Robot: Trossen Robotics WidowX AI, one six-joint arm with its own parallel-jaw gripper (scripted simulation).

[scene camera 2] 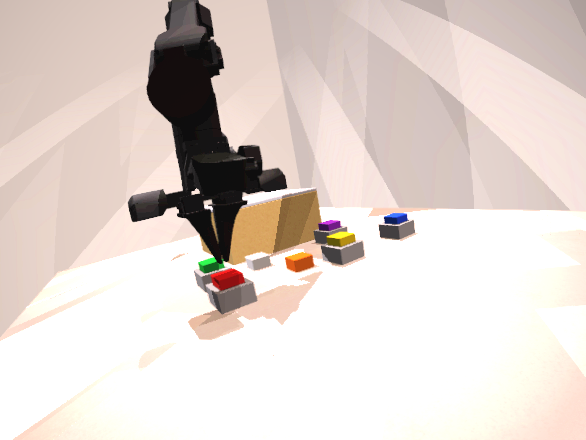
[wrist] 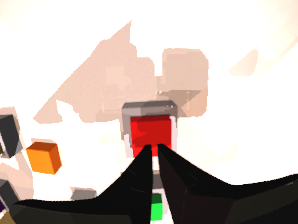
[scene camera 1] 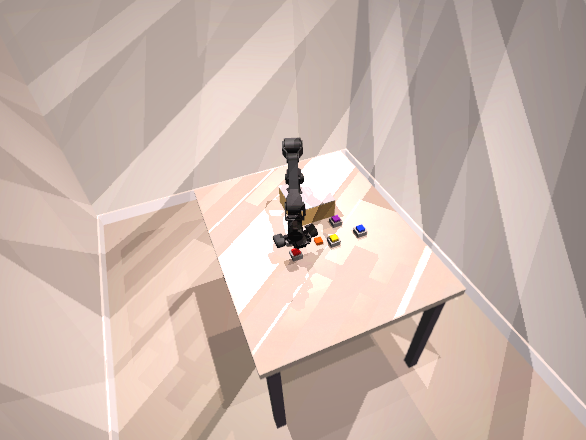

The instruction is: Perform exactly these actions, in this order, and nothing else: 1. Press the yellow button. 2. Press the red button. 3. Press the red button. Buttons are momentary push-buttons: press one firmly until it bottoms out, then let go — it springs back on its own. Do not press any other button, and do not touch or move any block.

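Gripper (scene camera 2: 223,262) shut, holding nothing. Wrist view: gripper (wrist: 154,149), red button (wrist: 153,130), orange block (wrist: 44,157).
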